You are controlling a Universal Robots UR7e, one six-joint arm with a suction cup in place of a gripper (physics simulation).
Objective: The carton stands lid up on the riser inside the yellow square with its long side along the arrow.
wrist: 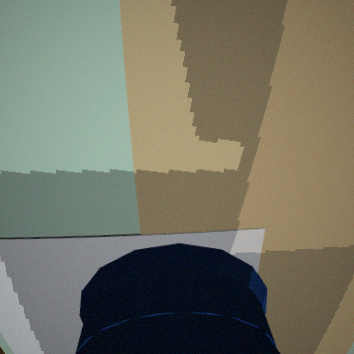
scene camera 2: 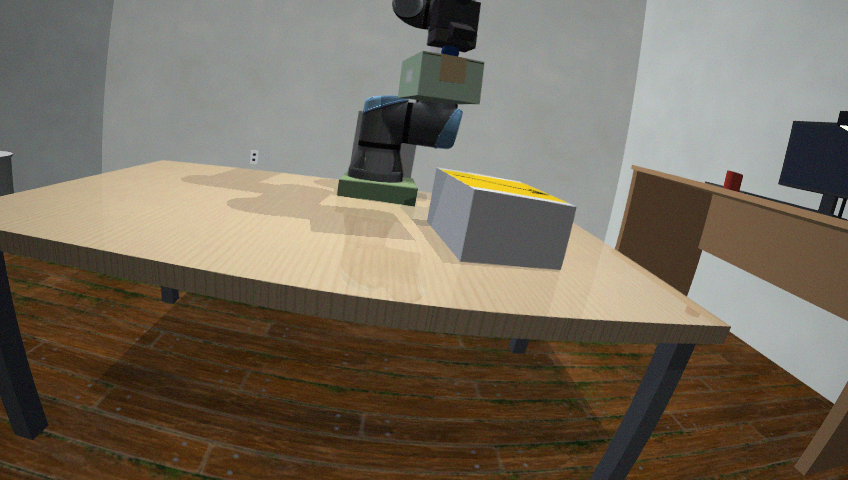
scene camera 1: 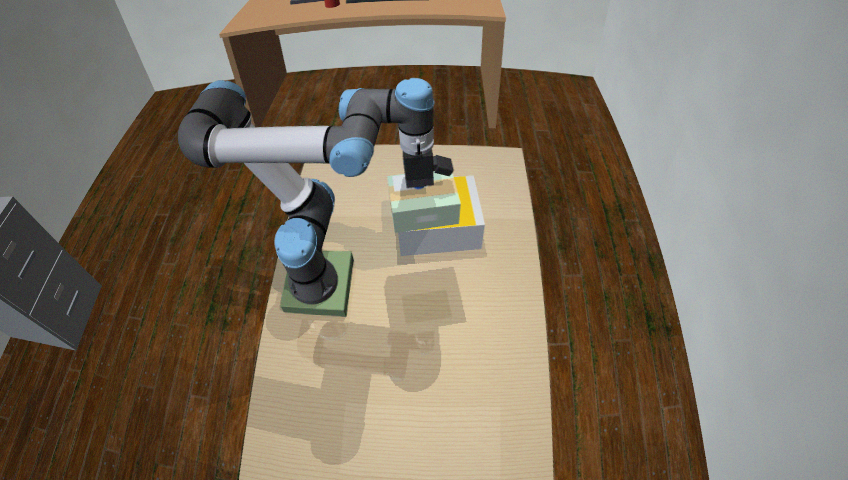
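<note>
The pale green carton (scene camera 1: 426, 220) (scene camera 2: 467, 86) (wrist: 60, 100) hangs level, lid up, with brown tape over its top. My suction gripper (scene camera 1: 418, 186) (scene camera 2: 449, 51) (wrist: 175, 300) is on its top and holds it in the air. In scene camera 2 the carton is well above the height of the grey riser (scene camera 1: 443, 240) (scene camera 2: 517, 231) and apart from it. In scene camera 1 the carton's long side runs left to right, and it covers much of the yellow square (scene camera 1: 467, 205) (scene camera 2: 496, 183). The black arrow (scene camera 2: 537, 191) is hidden there, but part shows in scene camera 2.
The arm's base stands on a green block (scene camera 1: 340, 297) (scene camera 2: 376, 190) on the wooden table (scene camera 1: 487, 368) (scene camera 2: 238, 237), to the left of the riser in scene camera 1. A desk (scene camera 1: 368, 14) (scene camera 2: 666, 220) with a red cup (scene camera 2: 733, 180) stands beyond the table. A cabinet (scene camera 1: 44, 285) stands at the left.
</note>
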